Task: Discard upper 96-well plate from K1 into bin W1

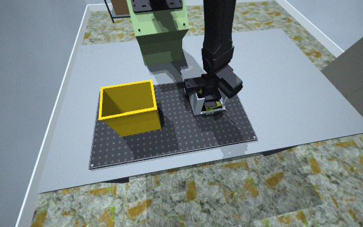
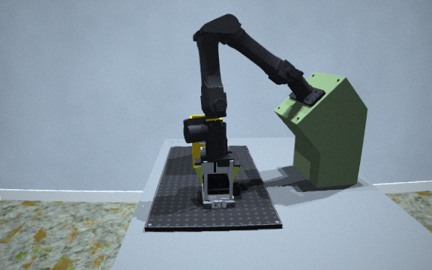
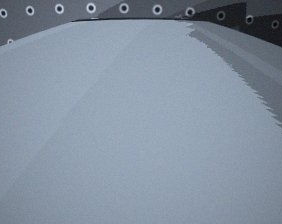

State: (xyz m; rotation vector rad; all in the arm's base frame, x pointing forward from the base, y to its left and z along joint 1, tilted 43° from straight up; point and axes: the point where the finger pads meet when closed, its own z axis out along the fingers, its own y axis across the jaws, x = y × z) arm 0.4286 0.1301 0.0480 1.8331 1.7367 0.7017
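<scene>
The black 96-well plate is right at my hand. Round my hand: yellow plastics bin W1: 31 cm to the right, 4 cm above; white 96-well plate: 2 cm below.
</scene>
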